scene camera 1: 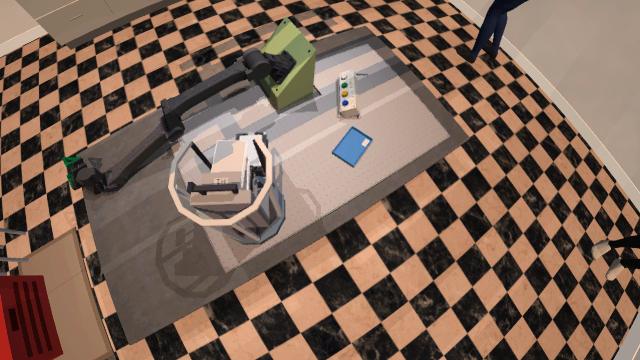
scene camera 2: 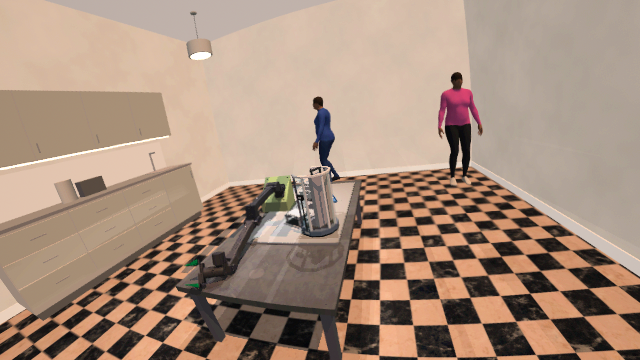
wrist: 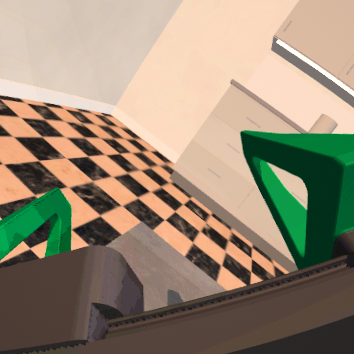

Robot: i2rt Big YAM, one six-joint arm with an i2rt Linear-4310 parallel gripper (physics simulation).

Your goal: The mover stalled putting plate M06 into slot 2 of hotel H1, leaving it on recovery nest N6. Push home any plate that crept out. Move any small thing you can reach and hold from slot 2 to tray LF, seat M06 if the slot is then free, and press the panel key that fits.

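My gripper is open and empty, its green fingertips wide apart at the table's left end in scene camera 1, well away from the hotel. Hotel H1 stands upright on the table inside a pale ring cage. Its slots, plate M06 and nest N6 cannot be made out. A blue tray with a small pale label lies flat right of the hotel; its lettering is unreadable. The key panel has white, green, yellow and blue keys in a row.
The arm is mounted at a green angled block behind the hotel. The grey table ends near the gripper. Cabinets stand beyond. Two people stand on the floor. A red object is at lower left.
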